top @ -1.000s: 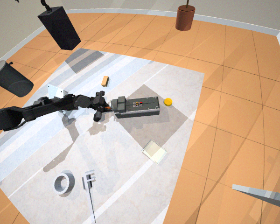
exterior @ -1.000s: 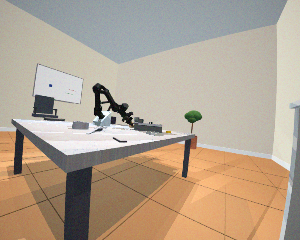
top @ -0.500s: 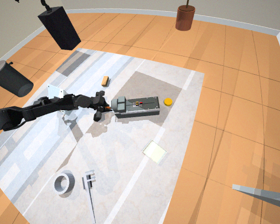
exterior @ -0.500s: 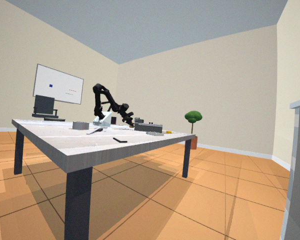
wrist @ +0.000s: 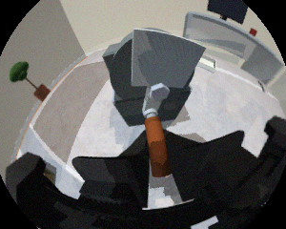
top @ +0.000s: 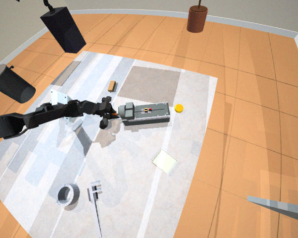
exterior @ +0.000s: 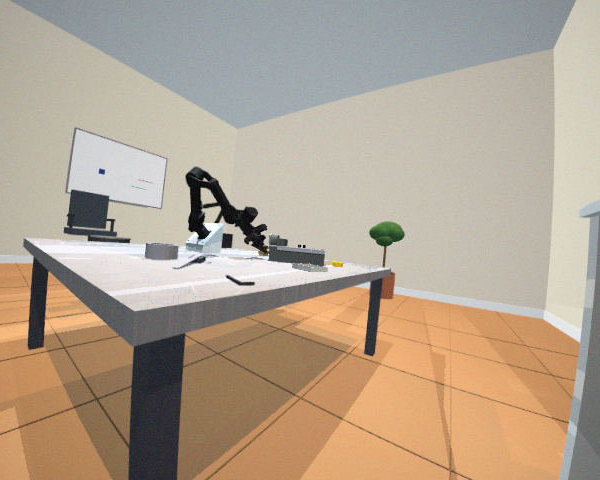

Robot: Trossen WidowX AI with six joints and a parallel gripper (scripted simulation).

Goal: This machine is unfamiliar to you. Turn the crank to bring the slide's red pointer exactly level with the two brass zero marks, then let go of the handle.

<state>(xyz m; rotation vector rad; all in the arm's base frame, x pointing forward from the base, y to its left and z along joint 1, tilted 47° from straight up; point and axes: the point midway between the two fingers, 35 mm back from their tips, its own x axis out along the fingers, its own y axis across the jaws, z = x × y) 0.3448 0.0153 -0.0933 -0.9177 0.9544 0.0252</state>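
My gripper tip is 20 mm past the orange-brown crank handle, 10 mm to the left of it and 20 mm below it. The rest, counted from my gripper tip: tan block (180 mm behind, 210 mm to the left, 20 mm below); pale square tile (320 mm ahead, 150 mm to the right, 30 mm below); red pointer (170 mm ahead, 70 mm to the left, 50 mm above).
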